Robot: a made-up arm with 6 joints.
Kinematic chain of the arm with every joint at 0, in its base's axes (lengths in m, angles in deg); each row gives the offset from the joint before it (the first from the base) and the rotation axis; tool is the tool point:
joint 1: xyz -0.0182 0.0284 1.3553 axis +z
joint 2: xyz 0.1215 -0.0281 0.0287 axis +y
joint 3: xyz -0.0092 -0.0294 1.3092 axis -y
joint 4: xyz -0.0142 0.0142 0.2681 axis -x
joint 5: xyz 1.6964 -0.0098 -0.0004 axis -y
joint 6: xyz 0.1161 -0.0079 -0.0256 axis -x
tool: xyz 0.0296 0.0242 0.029
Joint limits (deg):
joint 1: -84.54..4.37
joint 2: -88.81..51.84
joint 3: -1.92..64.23
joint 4: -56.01..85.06
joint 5: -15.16..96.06
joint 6: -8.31..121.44
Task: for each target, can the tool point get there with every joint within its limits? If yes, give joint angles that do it. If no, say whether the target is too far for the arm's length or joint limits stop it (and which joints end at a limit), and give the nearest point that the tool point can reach.
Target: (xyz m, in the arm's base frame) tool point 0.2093 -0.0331 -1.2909
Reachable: no: joint limits stop it (at a limit: joint 2, joint 3, joint 5, joint 6) | nearest point 2.2513 -0.5851 0.8435 | short by 3.005 m
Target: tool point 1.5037 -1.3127 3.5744
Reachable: yes | joints -39.12 14.39 37.61 50.17 -5.36 82.81
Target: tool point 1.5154 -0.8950 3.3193
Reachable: yes | joints -33.61 0.44 10.85 60.50 71.98 50.37
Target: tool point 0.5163 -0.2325 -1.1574
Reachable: no: joint limits stop it (at a limit: joint 2, joint 3, joint 5, joint 6) | nearest point 2.0945 -1.0029 0.8435 | short by 2.662 m
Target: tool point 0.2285 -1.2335 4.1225
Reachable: yes | joints -77.54 -0.05 42.67 64.21 16.00 67.45
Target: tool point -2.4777 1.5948 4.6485
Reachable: no: too far | nearest point -1.7187 1.1114 3.6814 | short by 1.321 m
